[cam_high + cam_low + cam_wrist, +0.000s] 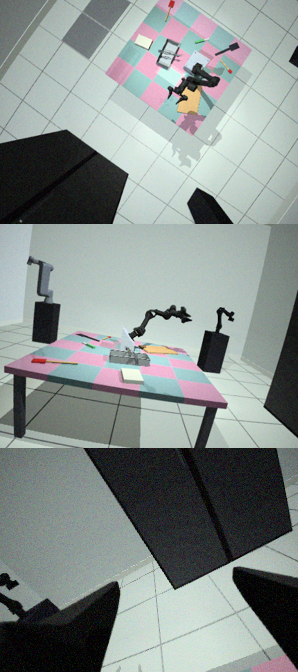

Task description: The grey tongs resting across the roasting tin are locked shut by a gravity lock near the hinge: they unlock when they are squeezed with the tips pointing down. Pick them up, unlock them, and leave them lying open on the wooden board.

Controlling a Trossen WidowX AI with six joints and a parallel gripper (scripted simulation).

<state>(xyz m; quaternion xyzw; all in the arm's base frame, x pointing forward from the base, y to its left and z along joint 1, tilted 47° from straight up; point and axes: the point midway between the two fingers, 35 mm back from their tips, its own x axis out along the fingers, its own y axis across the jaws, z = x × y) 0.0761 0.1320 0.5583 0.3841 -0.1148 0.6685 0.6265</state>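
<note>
My gripper tip is 280 mm short of the grey roasting tin, 530 mm to the left of it and 380 mm above it. Also, from my gripper tip: cream block (600 mm ahead, 520 mm to the right, 390 mm below); red-tipped tool (430 mm behind, 770 mm to the right, 400 mm below); wooden board (220 mm behind, 210 mm to the right, 400 mm below).
</note>
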